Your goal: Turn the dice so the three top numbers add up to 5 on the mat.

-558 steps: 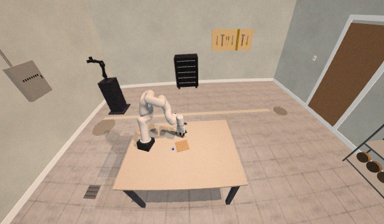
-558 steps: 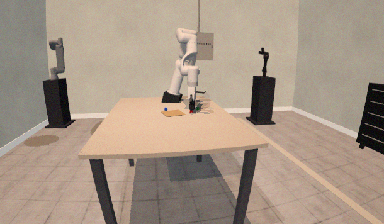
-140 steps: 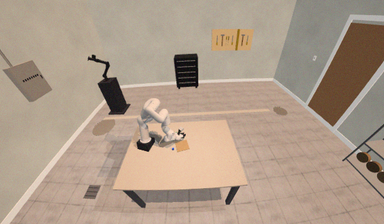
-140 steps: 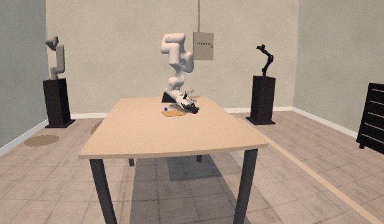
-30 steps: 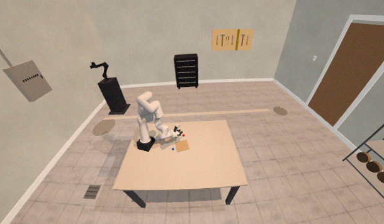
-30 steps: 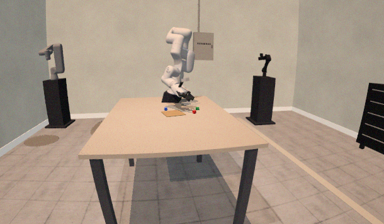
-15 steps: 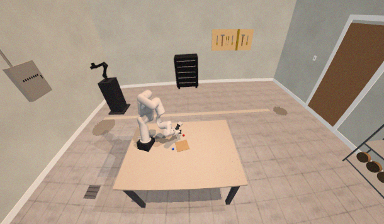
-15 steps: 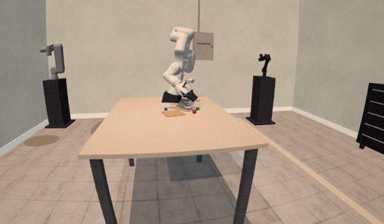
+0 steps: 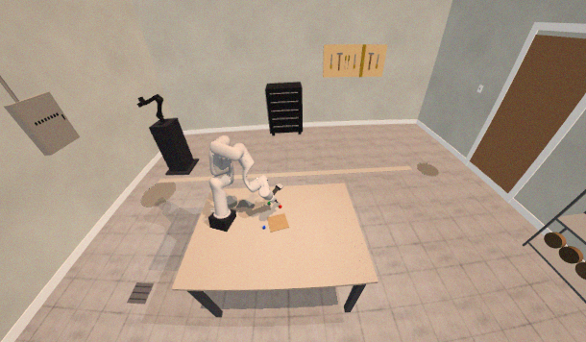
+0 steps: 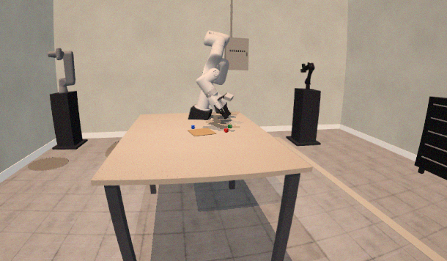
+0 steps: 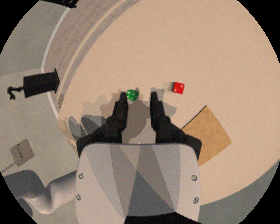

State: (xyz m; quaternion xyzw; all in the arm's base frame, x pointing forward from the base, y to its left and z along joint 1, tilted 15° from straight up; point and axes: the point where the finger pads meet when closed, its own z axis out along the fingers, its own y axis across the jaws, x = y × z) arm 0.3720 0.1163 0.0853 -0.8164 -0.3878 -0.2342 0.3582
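Right now my hand is 9 cm above the red die, 6 cm short of it and 1 cm to the left of it. Round my hand: green die (9 cm below, 4 cm behind, 3 cm to the left); blue die (21 cm to the right, 9 cm below, 5 cm behind); brown mat (16 cm to the right, 10 cm below, 5 cm ahead).
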